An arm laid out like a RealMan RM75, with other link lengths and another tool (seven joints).
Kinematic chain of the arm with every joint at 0, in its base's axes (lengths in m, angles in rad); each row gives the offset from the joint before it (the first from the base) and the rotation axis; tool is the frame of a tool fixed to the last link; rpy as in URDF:
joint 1: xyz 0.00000 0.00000 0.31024 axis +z
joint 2: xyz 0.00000 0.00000 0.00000 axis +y
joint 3: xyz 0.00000 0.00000 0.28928 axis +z
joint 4: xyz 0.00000 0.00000 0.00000 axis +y
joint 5: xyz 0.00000 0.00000 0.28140 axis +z
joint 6: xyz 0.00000 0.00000 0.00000 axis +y
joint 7: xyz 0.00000 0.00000 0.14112 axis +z
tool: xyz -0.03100 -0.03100 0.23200 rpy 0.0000 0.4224 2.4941
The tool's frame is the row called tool.
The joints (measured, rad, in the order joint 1, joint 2, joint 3, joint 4, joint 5, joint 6, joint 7), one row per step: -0.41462 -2.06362 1.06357 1.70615 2.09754 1.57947 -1.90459; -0.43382 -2.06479 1.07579 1.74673 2.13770 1.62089 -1.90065; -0.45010 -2.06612 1.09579 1.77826 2.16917 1.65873 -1.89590; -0.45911 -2.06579 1.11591 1.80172 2.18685 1.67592 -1.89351; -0.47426 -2.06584 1.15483 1.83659 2.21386 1.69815 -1.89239; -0.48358 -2.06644 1.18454 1.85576 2.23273 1.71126 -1.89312; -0.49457 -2.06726 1.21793 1.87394 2.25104 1.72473 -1.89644; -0.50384 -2.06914 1.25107 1.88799 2.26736 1.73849 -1.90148
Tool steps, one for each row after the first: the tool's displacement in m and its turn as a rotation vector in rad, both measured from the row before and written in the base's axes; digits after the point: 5 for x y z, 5 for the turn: 0.00533 -0.00657 -0.00132 -0.01511 0.06100 -0.03766; 0.00490 -0.00829 -0.00510 -0.02337 0.05345 -0.03509; 0.00527 -0.00464 -0.00326 -0.01157 0.03410 -0.02817; 0.00968 -0.00745 -0.00706 -0.01956 0.05161 -0.04579; 0.00510 -0.00551 -0.00631 -0.01546 0.03378 -0.02696; 0.00586 -0.00642 -0.00758 -0.01848 0.03347 -0.02759; 0.00426 -0.00739 -0.00854 -0.02128 0.03000 -0.02180
